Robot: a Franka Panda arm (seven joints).
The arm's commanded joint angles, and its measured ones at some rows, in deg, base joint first. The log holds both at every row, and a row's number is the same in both.
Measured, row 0:
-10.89 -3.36 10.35 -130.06 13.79 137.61 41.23
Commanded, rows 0 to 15:
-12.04 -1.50 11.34 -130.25 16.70 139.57 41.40
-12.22 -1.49 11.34 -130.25 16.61 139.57 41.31
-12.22 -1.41 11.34 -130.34 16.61 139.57 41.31
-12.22 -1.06 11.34 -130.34 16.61 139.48 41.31
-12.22 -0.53 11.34 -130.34 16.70 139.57 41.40
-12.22 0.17 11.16 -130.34 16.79 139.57 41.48
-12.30 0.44 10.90 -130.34 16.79 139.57 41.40
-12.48 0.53 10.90 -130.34 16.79 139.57 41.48
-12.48 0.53 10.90 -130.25 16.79 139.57 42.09
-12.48 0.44 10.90 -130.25 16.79 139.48 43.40
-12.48 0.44 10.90 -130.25 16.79 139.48 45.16
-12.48 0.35 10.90 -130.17 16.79 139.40 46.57
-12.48 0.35 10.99 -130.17 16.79 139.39 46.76
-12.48 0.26 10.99 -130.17 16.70 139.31 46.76
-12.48 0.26 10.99 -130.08 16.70 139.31 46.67
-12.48 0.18 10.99 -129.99 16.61 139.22 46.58
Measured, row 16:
-11.90 -1.52 10.27 -129.79 15.96 138.27 45.88
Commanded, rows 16 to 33:
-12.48 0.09 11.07 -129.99 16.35 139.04 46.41
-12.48 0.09 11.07 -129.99 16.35 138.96 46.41
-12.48 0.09 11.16 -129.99 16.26 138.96 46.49
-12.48 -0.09 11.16 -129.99 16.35 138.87 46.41
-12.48 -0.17 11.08 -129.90 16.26 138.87 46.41
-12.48 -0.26 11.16 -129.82 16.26 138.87 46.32
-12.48 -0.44 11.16 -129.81 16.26 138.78 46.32
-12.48 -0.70 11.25 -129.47 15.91 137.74 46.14
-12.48 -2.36 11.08 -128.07 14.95 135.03 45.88
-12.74 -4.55 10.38 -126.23 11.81 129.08 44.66
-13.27 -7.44 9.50 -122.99 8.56 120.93 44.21
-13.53 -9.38 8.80 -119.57 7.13 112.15 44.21
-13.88 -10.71 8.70 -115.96 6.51 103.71 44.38
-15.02 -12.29 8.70 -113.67 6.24 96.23 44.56
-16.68 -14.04 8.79 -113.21 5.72 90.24 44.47
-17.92 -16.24 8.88 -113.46 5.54 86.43 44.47
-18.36 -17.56 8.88 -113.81 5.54 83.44 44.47
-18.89 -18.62 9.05 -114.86 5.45 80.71 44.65
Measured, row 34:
-16.51 -15.32 8.31 -113.58 6.51 89.63 45.03
